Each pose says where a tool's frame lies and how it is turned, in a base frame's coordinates. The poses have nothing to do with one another.
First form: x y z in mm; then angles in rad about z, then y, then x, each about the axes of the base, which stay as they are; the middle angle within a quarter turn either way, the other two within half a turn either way.
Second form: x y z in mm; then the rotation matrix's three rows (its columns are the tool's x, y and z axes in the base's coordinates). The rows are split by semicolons. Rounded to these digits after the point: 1 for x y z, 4 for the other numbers.
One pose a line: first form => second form
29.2, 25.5, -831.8, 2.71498, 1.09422, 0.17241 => 29.2, 25.5, -831.8; -0.4176, -0.1898, 0.8886; 0.2689, -0.9600, -0.0787; 0.8679, 0.2060, 0.4519
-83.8, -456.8, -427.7, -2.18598, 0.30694, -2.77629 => -83.8, -456.8, -427.7; -0.5501, 0.7785, 0.3021; 0.8251, 0.4509, 0.3405; 0.1289, 0.4366, -0.8904
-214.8, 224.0, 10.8, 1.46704, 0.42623, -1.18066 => -214.8, 224.0, 10.8; 0.0943, -0.9056, 0.4134; 0.3387, 0.4197, 0.8421; -0.9362, 0.0606, 0.3463
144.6, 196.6, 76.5, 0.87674, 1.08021, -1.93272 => 144.6, 196.6, 76.5; 0.3014, -0.3621, 0.8821; -0.7998, 0.4076, 0.4406; -0.5191, -0.8383, -0.1668
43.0, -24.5, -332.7, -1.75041, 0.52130, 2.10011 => 43.0, -24.5, -332.7; -0.1549, 0.8532, 0.4980; 0.4200, 0.5131, -0.7485; -0.8942, 0.0932, -0.4379
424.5, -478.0, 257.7, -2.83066, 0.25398, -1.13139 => 424.5, -478.0, 257.7; -0.9215, 0.2961, 0.2513; 0.0863, -0.4746, 0.8760; 0.3786, 0.8289, 0.4118
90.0, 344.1, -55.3, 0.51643, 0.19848, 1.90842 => 90.0, 344.1, -55.3; 0.8525, -0.4841, 0.1972; -0.0018, -0.3799, -0.9250; 0.5227, 0.7882, -0.3247
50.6, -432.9, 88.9, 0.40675, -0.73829, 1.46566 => 50.6, -432.9, 88.9; 0.6793, -0.2926, -0.6730; -0.5732, 0.3612, -0.7355; 0.4583, 0.8854, 0.0776
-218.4, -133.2, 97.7, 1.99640, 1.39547, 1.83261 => -218.4, -133.2, 97.7; -0.0720, -0.1589, 0.9847; -0.6284, -0.7594, -0.1685; 0.7745, -0.6309, -0.0451
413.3, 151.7, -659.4, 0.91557, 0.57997, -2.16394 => 413.3, 151.7, -659.4; 0.5097, -0.6633, 0.5480; -0.7201, 0.0197, 0.6936; -0.4708, -0.7481, -0.4676
